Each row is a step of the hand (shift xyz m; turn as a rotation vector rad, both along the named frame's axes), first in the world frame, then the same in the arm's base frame.
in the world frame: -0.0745 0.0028 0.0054 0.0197 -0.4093 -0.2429
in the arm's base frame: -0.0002 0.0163 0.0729 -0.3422 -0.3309 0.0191
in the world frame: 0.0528 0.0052 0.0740 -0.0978 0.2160 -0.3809
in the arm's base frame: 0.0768 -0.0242 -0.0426 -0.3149 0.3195 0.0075
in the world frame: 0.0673 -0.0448 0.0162 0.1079 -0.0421 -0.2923
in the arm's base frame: 0.0090 -0.0600 -0.0558 -0.2828 0.0115 -0.1369
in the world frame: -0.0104 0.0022 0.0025 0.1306 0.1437 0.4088
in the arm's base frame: 0.0021 0.0036 0.0101 0.4418 0.0076 -0.0979
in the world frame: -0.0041 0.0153 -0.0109 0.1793 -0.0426 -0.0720
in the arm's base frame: -0.0066 0.0180 -0.0001 -0.0657 -0.0585 -0.1772
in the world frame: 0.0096 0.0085 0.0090 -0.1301 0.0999 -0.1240
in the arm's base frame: 0.0117 0.0039 -0.0096 -0.1026 0.1518 0.0932
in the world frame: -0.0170 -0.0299 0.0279 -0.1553 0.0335 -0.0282
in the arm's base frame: 0.0173 -0.0319 0.0255 -0.0308 0.0701 0.1420
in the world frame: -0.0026 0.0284 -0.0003 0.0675 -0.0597 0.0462
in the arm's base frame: 0.0072 0.0275 -0.0024 0.0337 -0.0817 -0.0494
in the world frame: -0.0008 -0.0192 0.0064 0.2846 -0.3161 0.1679
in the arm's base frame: 0.0009 -0.0196 0.0049 0.0990 -0.3987 -0.2009
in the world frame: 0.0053 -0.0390 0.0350 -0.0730 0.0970 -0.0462
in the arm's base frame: 0.0234 -0.0468 0.0062 -0.0241 0.1181 0.0484
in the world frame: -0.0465 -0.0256 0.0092 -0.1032 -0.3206 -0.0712
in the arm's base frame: -0.0020 -0.0172 0.0510 -0.1637 -0.2650 0.1466
